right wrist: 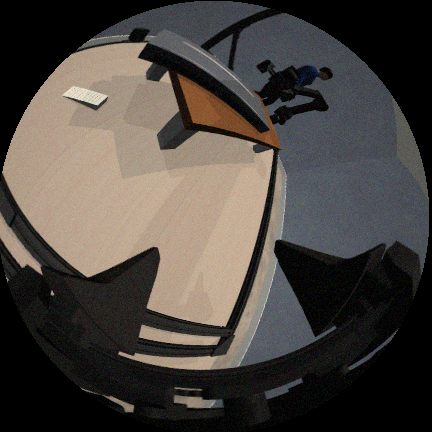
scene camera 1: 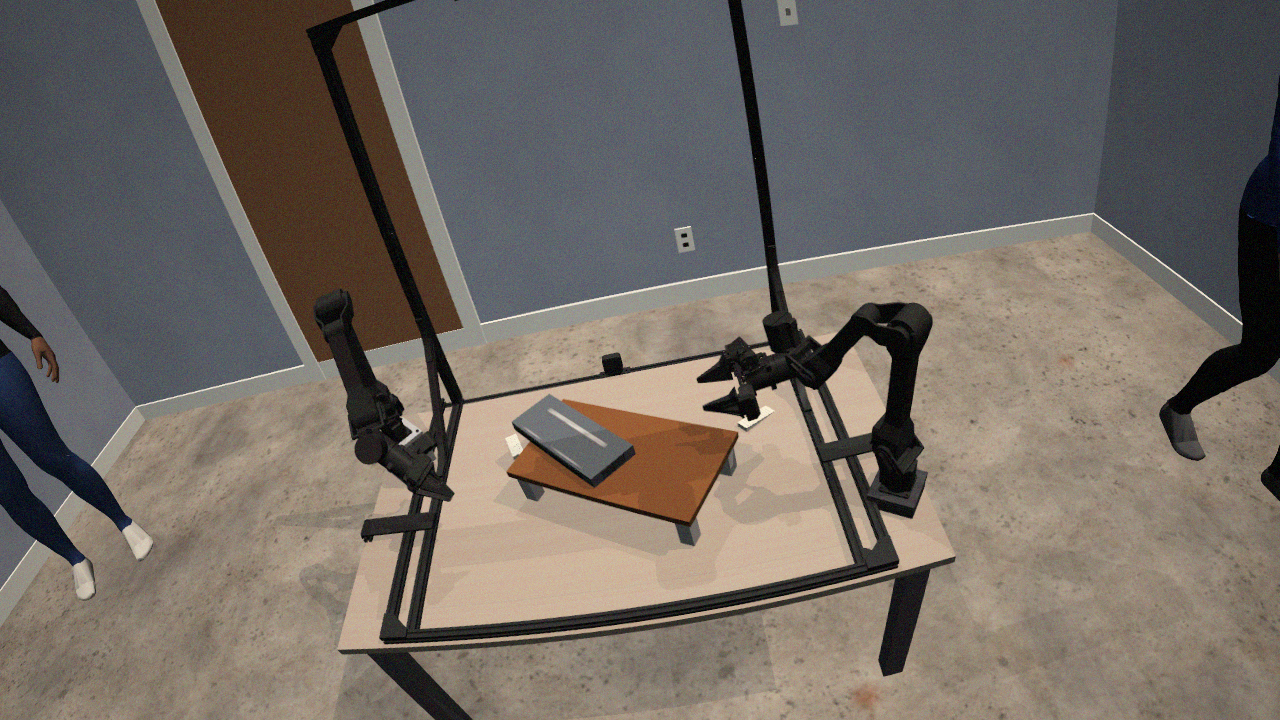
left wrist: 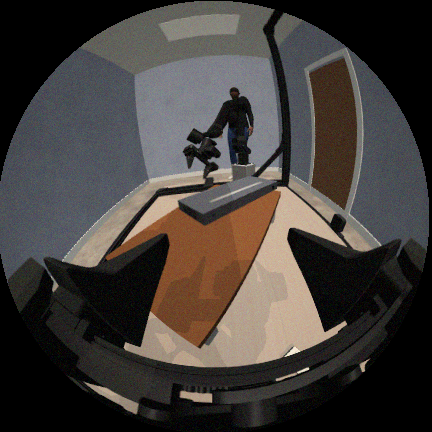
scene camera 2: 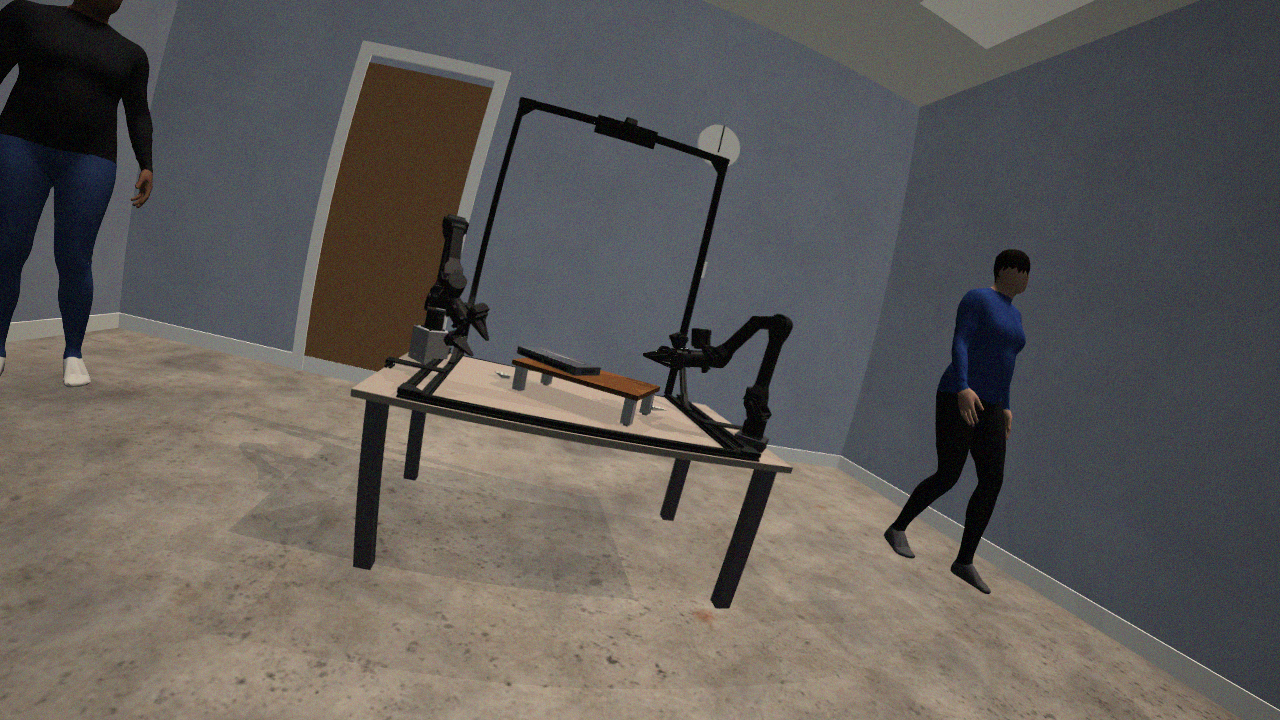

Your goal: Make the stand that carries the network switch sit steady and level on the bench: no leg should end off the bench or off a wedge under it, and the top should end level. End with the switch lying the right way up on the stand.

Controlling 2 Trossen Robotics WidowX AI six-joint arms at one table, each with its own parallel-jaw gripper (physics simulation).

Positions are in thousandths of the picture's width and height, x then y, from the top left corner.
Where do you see a stand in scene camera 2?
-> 495, 542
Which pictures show my left gripper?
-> The right wrist view, scene camera 1, the left wrist view and scene camera 2: all of them.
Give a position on a stand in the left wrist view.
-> At 476, 617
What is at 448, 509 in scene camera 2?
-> A dark grey network switch.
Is my left gripper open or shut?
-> Open.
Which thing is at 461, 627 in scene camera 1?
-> A dark grey network switch.
